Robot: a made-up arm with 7 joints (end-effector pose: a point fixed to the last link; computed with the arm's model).
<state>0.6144 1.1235 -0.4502 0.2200 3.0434 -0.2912 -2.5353</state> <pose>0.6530 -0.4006 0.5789 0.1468 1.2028 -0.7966</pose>
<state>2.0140 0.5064 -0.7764 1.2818 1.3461 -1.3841 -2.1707</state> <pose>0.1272 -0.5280 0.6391 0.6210 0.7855 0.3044</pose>
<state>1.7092 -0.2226 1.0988 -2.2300 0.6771 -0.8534 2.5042</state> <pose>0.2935 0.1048 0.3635 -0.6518 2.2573 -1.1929</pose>
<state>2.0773 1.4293 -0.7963 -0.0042 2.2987 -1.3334 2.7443</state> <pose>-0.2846 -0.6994 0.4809 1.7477 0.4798 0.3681</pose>
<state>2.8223 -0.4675 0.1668 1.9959 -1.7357 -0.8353 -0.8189</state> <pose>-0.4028 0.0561 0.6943 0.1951 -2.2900 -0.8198</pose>
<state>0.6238 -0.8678 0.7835 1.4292 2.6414 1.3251 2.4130</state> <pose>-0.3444 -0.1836 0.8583 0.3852 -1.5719 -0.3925</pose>
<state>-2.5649 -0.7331 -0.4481 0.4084 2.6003 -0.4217 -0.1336</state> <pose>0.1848 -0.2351 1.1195 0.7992 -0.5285 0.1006</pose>
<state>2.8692 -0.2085 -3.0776 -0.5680 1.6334 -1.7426 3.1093</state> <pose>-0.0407 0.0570 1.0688 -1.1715 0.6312 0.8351</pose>
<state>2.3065 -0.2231 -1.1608 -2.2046 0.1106 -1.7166 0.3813</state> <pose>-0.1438 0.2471 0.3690 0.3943 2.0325 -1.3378</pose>
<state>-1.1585 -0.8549 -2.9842 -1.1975 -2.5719 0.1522 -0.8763</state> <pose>-0.0586 -0.0386 1.0288 0.3850 0.4295 0.9744</pose>
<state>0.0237 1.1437 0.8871 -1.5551 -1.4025 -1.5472 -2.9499</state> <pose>0.1222 0.2423 0.8634 0.8911 -0.1926 -2.0358</pose>
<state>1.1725 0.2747 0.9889 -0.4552 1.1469 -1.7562 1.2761</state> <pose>0.2044 -0.0141 1.0730 1.8028 1.4520 0.2293</pose>
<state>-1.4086 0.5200 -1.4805 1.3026 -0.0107 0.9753 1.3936</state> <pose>-0.4754 0.3389 0.6732 -1.7626 -1.2124 1.6587</pose>
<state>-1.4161 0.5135 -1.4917 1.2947 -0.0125 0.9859 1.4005</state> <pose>-0.4787 0.3306 0.6800 -1.7446 -1.2421 1.6649</pose>
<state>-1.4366 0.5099 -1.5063 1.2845 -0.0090 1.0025 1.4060</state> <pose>-0.4854 0.3164 0.6874 -1.7234 -1.2902 1.6773</pose>
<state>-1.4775 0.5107 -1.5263 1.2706 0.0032 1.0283 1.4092</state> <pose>-0.4969 0.2925 0.6959 -1.6955 -1.3673 1.6984</pose>
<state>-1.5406 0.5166 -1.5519 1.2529 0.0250 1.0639 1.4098</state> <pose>-0.5117 0.2580 0.7053 -1.6582 -1.4748 1.7270</pose>
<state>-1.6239 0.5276 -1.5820 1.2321 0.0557 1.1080 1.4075</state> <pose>-0.5272 0.2139 0.7152 -1.6096 -1.6081 1.7597</pose>
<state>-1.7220 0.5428 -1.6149 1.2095 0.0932 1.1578 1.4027</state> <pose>-0.5401 0.1630 0.7252 -1.5488 -1.7581 1.7917</pose>
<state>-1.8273 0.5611 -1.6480 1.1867 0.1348 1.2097 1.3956</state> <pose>-0.5482 0.1097 0.7344 -1.4791 -1.9124 1.8183</pose>
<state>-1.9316 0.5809 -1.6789 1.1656 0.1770 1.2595 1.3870</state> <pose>-0.5511 0.0587 0.7423 -1.4056 -2.0588 1.8371</pose>
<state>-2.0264 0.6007 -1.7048 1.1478 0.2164 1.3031 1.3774</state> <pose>-0.5501 0.0144 0.7480 1.3226 2.1614 -1.8275</pose>
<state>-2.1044 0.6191 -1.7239 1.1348 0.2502 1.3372 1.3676</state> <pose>-0.5473 -0.0203 0.7511 1.2295 2.1894 -1.7748</pose>
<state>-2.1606 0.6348 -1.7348 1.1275 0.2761 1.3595 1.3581</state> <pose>-0.5450 -0.0438 0.7514 1.1713 2.2041 -1.7359</pose>
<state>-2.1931 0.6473 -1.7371 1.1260 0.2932 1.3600 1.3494</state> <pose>-0.5454 -0.0562 0.7493 1.1476 2.2049 -1.7249</pose>
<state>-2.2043 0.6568 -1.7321 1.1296 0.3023 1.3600 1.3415</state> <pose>-0.5475 -0.0583 0.7444 1.1548 2.1996 -1.7135</pose>
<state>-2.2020 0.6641 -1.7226 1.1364 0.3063 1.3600 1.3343</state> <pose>-0.5505 -0.0540 0.7378 1.1809 2.1908 -1.7013</pose>
